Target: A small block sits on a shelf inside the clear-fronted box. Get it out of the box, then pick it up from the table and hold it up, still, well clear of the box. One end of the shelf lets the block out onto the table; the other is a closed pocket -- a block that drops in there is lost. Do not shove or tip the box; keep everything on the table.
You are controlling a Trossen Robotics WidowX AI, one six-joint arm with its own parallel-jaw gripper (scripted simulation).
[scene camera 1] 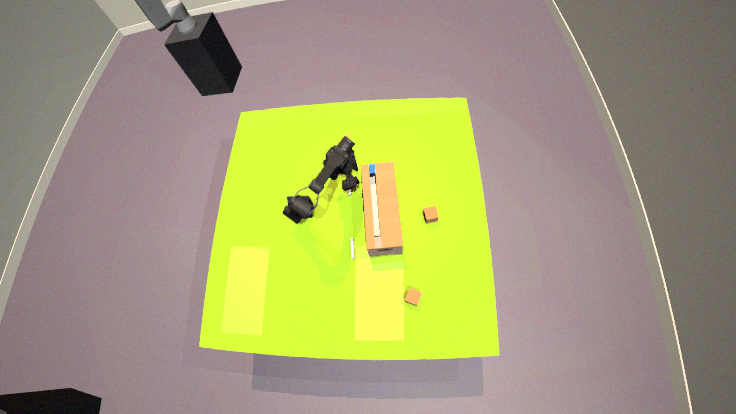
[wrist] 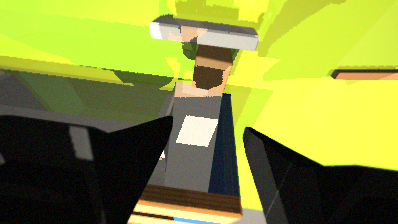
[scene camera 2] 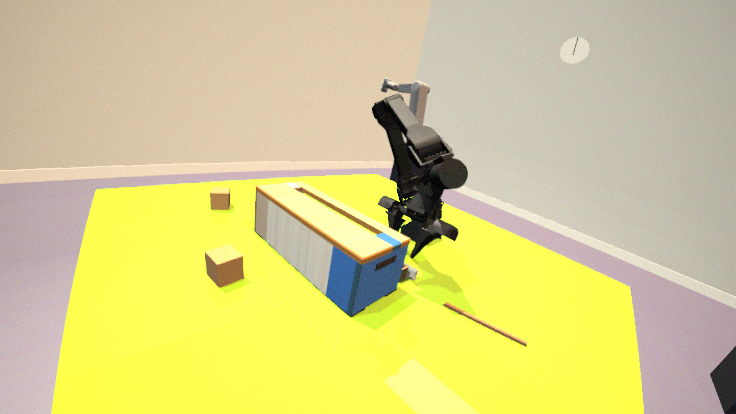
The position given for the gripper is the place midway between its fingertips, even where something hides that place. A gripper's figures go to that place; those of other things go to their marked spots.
The gripper (wrist: 208, 126) is 0.11 m from the lens. A brown block (wrist: 213, 64) is 0.13 m from the lens. A long box (wrist: 198, 169) is 0.20 m from the lens. The marked spots on the brown block and the long box are 0.14 m apart.
